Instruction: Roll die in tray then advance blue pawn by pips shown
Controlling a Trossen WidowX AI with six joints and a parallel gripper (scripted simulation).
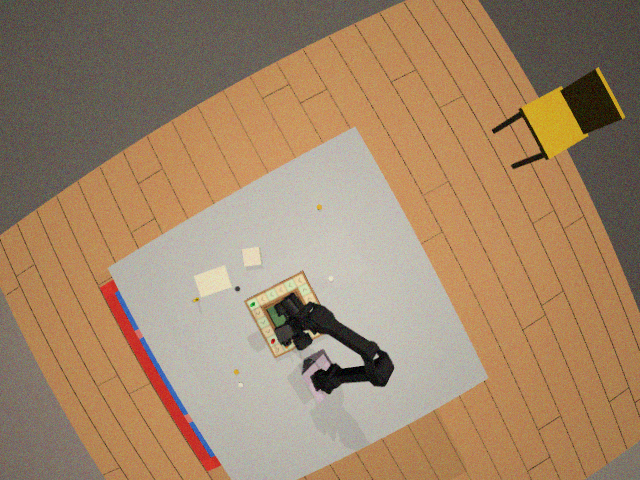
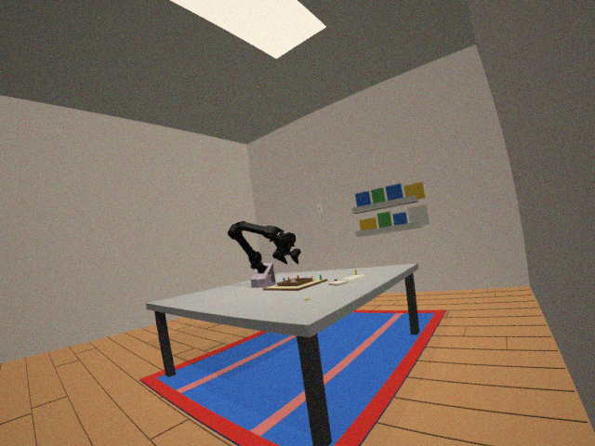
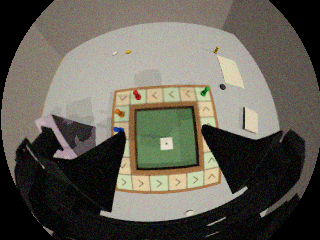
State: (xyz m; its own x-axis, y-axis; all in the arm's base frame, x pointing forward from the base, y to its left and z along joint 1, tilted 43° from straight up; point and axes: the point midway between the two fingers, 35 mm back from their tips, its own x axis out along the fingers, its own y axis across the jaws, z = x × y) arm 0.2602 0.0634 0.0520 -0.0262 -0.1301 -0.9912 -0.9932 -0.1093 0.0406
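The blue pawn lies 11 cm below my gripper tip, 11 cm behind it and 1 cm to the left of it. The rest, counted from my gripper tip: red pawn: 11 cm below, 10 cm to the left, 7 cm behind; white die: 11 cm below, 2 cm to the right, 1 cm ahead; green tray: 13 cm below.
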